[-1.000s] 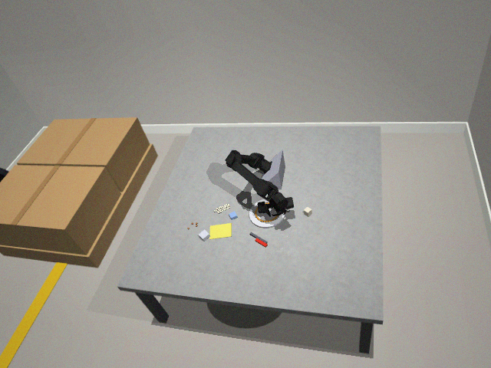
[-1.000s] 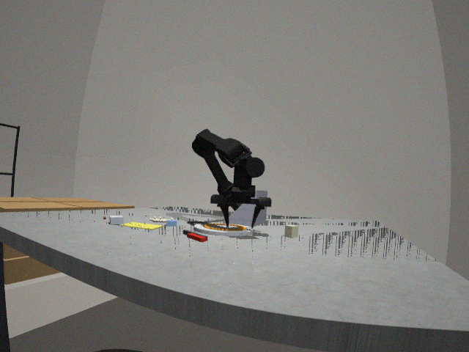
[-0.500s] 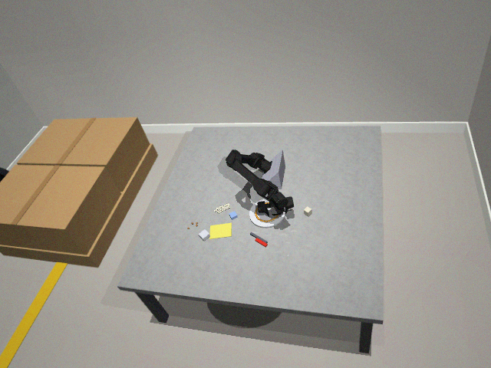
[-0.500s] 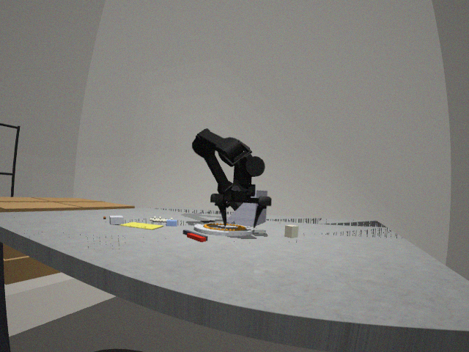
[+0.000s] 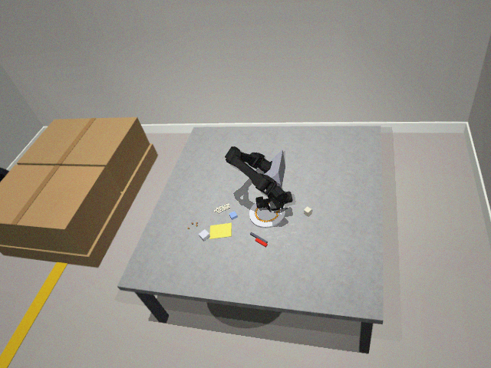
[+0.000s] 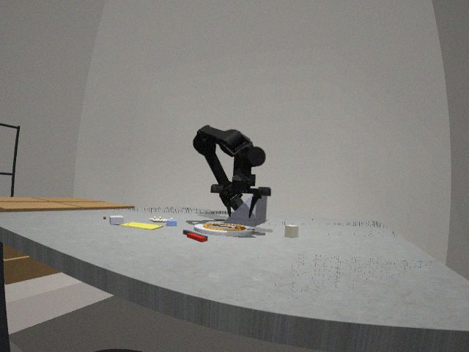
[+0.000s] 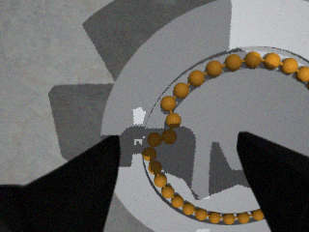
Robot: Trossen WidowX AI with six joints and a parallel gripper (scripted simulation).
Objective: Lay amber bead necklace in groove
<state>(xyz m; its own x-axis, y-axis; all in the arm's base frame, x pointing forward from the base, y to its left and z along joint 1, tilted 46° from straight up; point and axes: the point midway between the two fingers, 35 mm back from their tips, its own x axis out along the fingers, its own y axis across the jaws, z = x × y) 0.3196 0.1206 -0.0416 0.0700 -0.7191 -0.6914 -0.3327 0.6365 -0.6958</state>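
Now: gripper tip 1 cm past the round bead board, 6 cm to the left of it and 4 cm above it. From my gripper tip the other things lie so: blue cube: 3 cm ahead, 24 cm to the right, 4 cm below; then cream cube: 3 cm behind, 16 cm to the left, 3 cm below; then red-handled tool: 17 cm ahead, 6 cm to the right, 5 cm below.
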